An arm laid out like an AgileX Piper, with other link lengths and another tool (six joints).
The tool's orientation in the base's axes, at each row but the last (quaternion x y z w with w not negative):
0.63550, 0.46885, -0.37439, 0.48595
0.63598, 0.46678, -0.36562, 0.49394
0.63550, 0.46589, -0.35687, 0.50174
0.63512, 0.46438, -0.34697, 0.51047
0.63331, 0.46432, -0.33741, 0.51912
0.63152, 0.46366, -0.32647, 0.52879
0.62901, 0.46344, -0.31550, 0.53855
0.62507, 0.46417, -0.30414, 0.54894
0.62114, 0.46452, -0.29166, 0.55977
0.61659, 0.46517, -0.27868, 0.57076
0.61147, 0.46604, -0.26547, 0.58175
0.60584, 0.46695, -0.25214, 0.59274
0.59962, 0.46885, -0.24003, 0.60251
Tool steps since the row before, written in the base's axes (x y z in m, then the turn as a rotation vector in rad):
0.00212, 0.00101, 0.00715, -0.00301, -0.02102, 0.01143
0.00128, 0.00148, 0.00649, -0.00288, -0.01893, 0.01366
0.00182, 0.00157, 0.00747, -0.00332, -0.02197, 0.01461
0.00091, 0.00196, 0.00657, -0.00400, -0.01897, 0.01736
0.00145, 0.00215, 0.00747, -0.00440, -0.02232, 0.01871
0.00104, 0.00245, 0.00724, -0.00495, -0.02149, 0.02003
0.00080, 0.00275, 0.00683, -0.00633, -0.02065, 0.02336
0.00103, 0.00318, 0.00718, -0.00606, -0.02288, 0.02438
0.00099, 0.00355, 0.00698, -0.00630, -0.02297, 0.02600
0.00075, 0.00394, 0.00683, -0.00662, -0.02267, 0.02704
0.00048, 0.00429, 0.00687, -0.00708, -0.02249, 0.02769
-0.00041, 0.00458, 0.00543, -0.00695, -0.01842, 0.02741
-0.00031, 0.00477, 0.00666, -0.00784, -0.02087, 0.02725
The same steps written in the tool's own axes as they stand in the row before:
-0.00583, 0.00385, -0.00279, -0.01637, 0.00201, 0.01760
-0.00529, 0.00297, -0.00303, -0.01791, 0.00261, 0.01502
-0.00595, 0.00391, -0.00330, -0.01963, 0.00268, 0.01774
-0.00525, 0.00291, -0.00344, -0.02166, 0.00279, 0.01415
-0.00579, 0.00387, -0.00375, -0.02382, 0.00298, 0.01706
-0.00558, 0.00359, -0.00394, -0.02501, 0.00294, 0.01591
-0.00515, 0.00339, -0.00409, -0.02830, 0.00296, 0.01422
-0.00521, 0.00395, -0.00447, -0.02966, 0.00354, 0.01620
-0.00488, 0.00406, -0.00469, -0.03121, 0.00400, 0.01592
-0.00466, 0.00404, -0.00497, -0.03217, 0.00421, 0.01537
-0.00463, 0.00409, -0.00526, -0.03288, 0.00412, 0.01498
-0.00362, 0.00290, -0.00539, -0.03150, 0.00467, 0.01118
-0.00452, 0.00384, -0.00566, -0.03243, 0.00342, 0.01328

